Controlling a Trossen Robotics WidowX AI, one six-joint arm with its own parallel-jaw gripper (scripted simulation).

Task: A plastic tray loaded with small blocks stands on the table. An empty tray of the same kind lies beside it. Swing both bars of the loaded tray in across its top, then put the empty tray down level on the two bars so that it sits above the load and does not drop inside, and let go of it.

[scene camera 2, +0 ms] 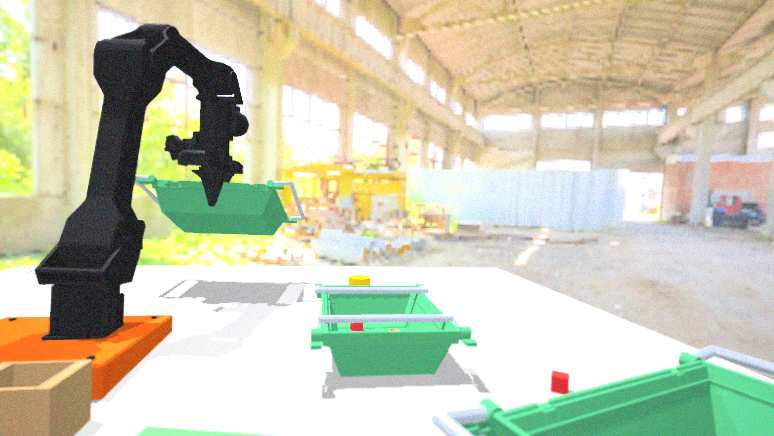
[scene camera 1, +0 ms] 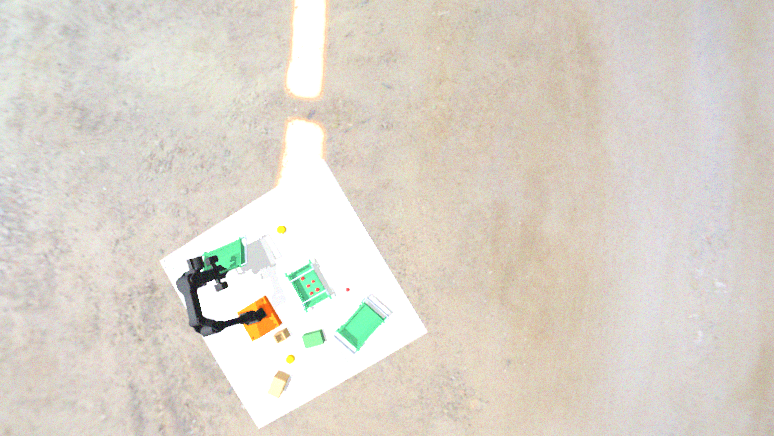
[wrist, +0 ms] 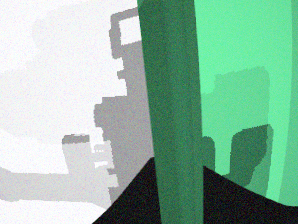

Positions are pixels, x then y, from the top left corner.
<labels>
green tray: scene camera 2; scene camera 1; wrist 215, 82
same spot on green tray: [scene camera 1: 232, 255] = [scene camera 2: 235, 230]
</labels>
